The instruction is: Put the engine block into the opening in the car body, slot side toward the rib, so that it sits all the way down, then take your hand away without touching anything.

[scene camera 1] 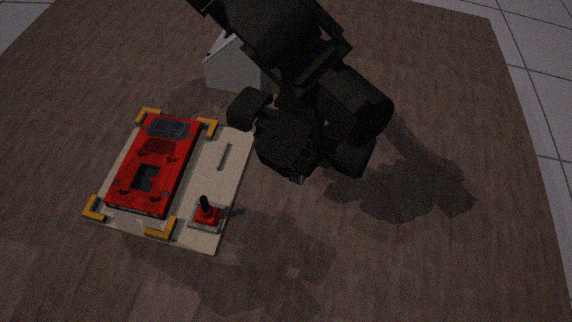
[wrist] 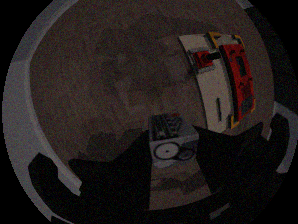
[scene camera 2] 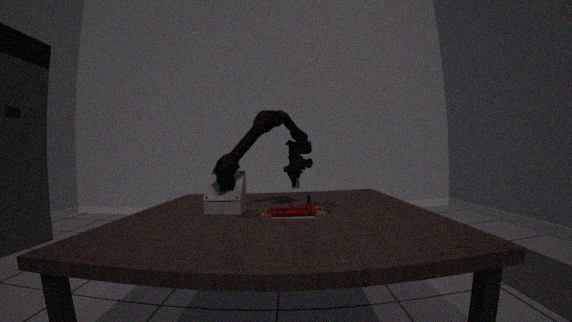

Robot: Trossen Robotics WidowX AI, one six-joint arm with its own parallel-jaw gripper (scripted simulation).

Labels:
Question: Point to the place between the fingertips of my gripper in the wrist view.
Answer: At 167,131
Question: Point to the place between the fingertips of my gripper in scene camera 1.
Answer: At 295,168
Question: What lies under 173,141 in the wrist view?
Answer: A grey engine block.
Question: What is my gripper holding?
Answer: A grey engine block.

